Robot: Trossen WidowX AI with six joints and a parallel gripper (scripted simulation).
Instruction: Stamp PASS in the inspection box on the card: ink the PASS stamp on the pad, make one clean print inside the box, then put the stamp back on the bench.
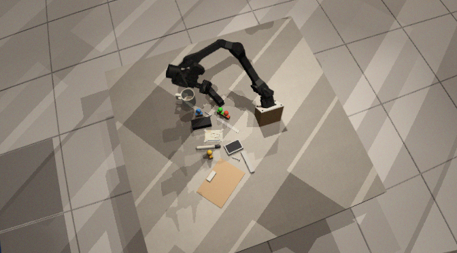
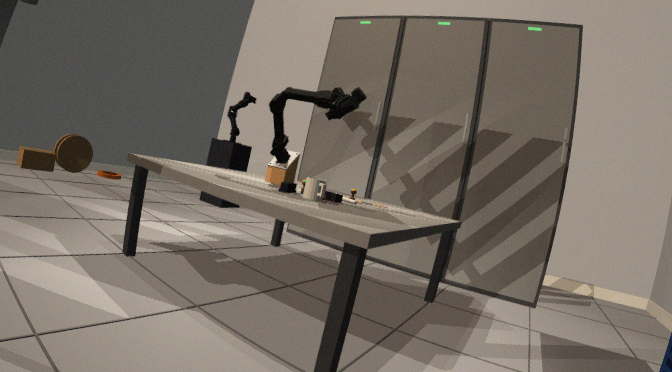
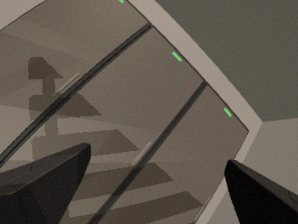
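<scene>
Right now my gripper tip is 13 cm past the green-knobbed stamp, 7 cm to the left of it and 47 cm above it. The rest, counted from my gripper tip: black block (1 cm behind, 5 cm to the right, 47 cm below); white marker (10 cm to the left, 48 cm below); blue stamp (2 cm behind, 11 cm to the right, 47 cm below).
</scene>
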